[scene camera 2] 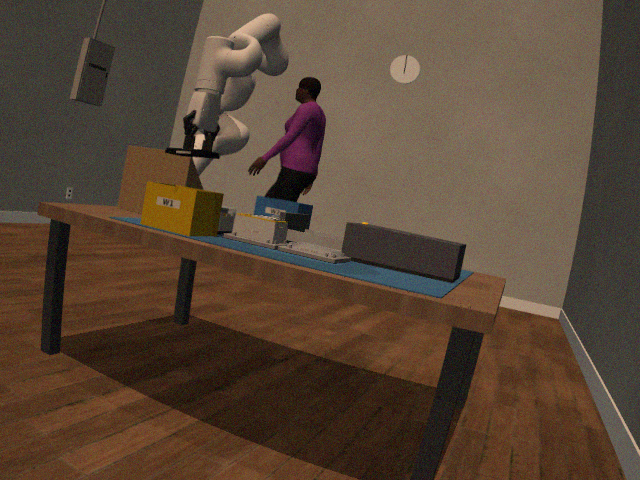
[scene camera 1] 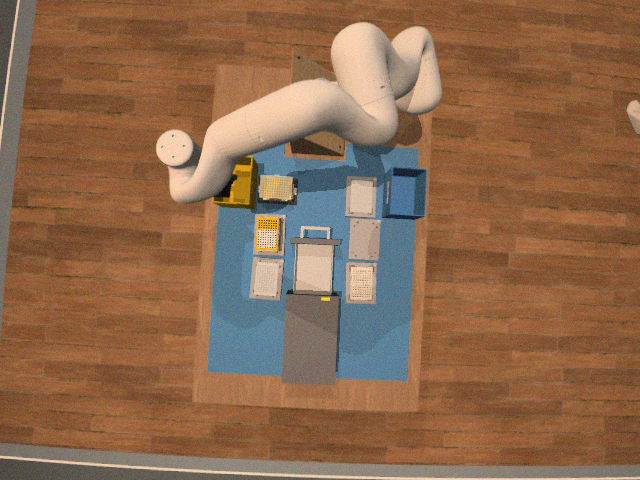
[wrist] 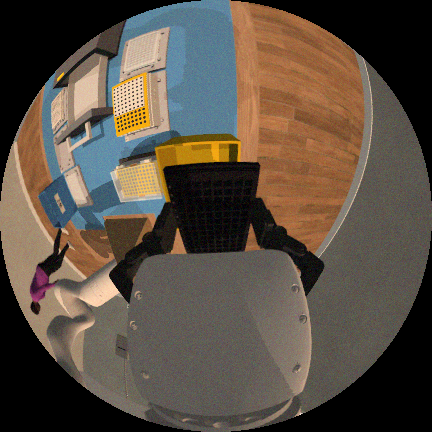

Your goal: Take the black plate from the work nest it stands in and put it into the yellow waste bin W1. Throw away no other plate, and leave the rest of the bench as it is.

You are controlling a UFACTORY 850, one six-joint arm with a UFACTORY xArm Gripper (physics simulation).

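The black plate [scene camera 2: 192, 152] [wrist: 212, 192] is held roughly level, well above the yellow waste bin W1 [scene camera 1: 254, 183] [scene camera 2: 155, 217] [wrist: 197, 152]. My gripper [scene camera 2: 199, 145] [wrist: 213, 210] is shut on the plate, with one finger at each side of it. In the overhead view the arm covers the gripper and the left part of the bin; a dark patch shows over the bin's inside. In the wrist view the plate hides part of the bin. A grey work nest [scene camera 1: 364, 239] at the right stands bare, with no plate on it.
A clear-walled yellow plate [scene camera 1: 276, 188] [wrist: 139, 181] stands close beside W1. A yellow-and-white plate [scene camera 1: 267, 235] [wrist: 131, 105] stands in a nest nearby. The blue bin [scene camera 1: 413, 193] [wrist: 55, 200] is across the bench. A grey device [scene camera 1: 310, 335] [scene camera 2: 403, 250] has its drawer out. A person [scene camera 2: 305, 134] stands behind the bench.
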